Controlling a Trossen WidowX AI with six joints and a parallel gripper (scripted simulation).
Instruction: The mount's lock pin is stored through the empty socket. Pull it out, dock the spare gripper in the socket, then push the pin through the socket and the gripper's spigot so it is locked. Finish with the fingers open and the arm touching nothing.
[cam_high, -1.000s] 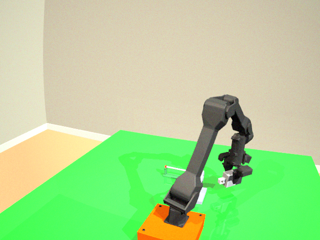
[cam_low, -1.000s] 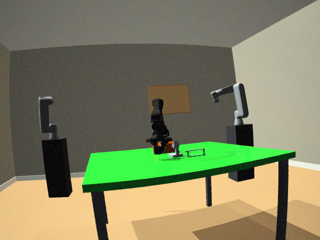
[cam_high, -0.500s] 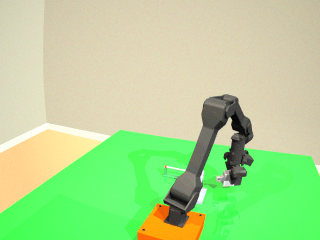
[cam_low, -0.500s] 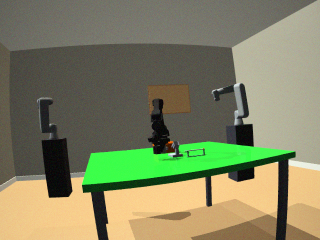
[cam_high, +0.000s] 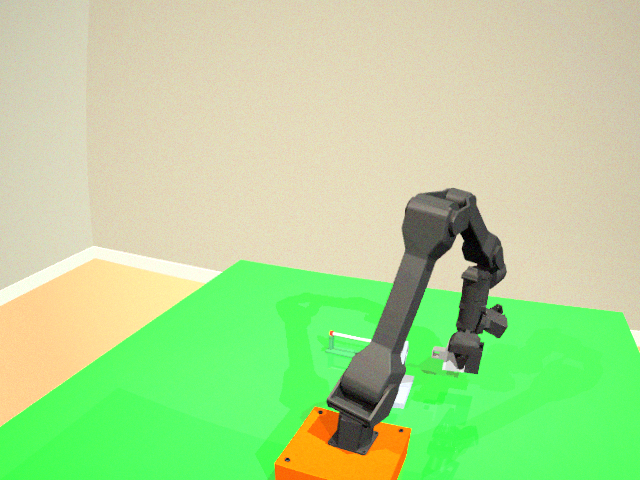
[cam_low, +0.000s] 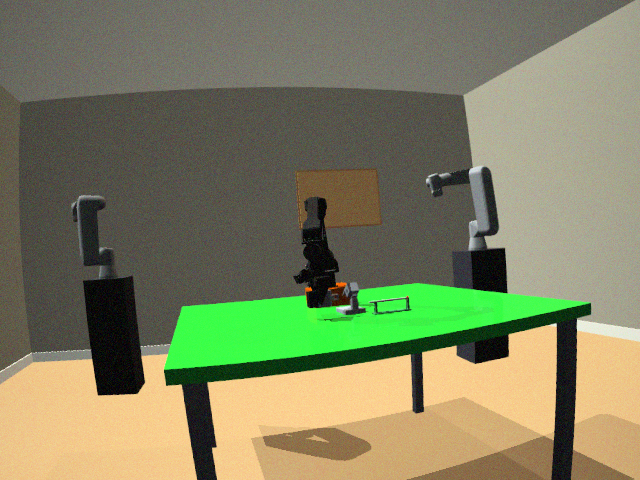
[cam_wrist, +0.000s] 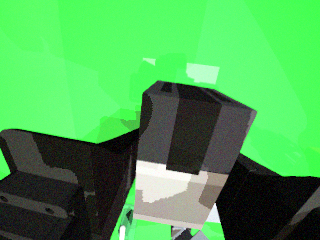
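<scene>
Right now the spare gripper is 10 mm to the left of my gripper tip and 20 mm above it. Also, from my gripper tip: pin cradle (40 mm ahead, 260 mm to the left, 30 mm below); socket (70 mm behind, 140 mm to the left).
</scene>
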